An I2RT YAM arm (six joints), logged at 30 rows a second.
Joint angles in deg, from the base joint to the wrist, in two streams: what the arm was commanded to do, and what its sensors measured. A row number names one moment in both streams.
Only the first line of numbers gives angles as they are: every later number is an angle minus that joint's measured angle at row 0.
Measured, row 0: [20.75 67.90 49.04 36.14 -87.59 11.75]
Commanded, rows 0 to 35: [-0.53 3.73 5.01 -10.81 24.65 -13.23]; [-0.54 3.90 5.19 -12.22 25.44 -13.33]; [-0.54 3.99 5.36 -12.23 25.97 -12.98]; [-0.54 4.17 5.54 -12.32 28.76 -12.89]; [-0.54 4.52 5.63 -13.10 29.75 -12.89]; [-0.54 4.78 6.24 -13.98 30.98 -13.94]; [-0.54 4.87 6.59 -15.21 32.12 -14.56]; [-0.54 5.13 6.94 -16.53 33.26 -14.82]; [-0.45 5.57 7.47 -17.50 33.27 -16.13]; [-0.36 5.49 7.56 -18.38 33.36 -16.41]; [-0.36 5.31 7.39 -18.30 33.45 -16.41]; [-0.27 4.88 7.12 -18.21 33.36 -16.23]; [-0.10 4.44 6.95 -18.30 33.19 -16.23]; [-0.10 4.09 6.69 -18.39 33.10 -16.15]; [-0.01 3.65 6.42 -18.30 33.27 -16.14]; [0.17 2.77 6.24 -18.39 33.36 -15.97]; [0.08 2.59 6.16 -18.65 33.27 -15.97]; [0.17 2.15 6.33 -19.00 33.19 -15.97]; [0.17 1.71 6.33 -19.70 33.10 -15.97]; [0.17 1.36 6.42 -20.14 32.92 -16.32]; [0.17 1.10 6.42 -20.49 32.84 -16.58]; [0.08 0.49 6.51 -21.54 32.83 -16.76]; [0.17 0.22 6.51 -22.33 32.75 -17.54]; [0.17 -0.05 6.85 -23.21 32.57 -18.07]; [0.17 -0.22 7.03 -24.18 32.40 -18.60]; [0.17 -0.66 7.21 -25.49 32.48 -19.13]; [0.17 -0.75 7.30 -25.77 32.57 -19.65]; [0.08 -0.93 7.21 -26.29 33.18 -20.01]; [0.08 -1.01 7.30 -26.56 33.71 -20.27]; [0.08 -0.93 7.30 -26.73 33.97 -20.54]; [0.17 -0.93 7.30 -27.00 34.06 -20.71]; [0.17 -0.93 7.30 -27.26 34.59 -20.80]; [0.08 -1.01 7.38 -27.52 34.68 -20.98]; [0.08 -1.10 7.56 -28.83 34.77 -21.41]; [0.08 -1.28 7.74 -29.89 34.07 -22.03]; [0.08 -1.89 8.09 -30.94 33.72 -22.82]
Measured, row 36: [0.31 -3.91 5.33 -31.69 13.55 -15.37]
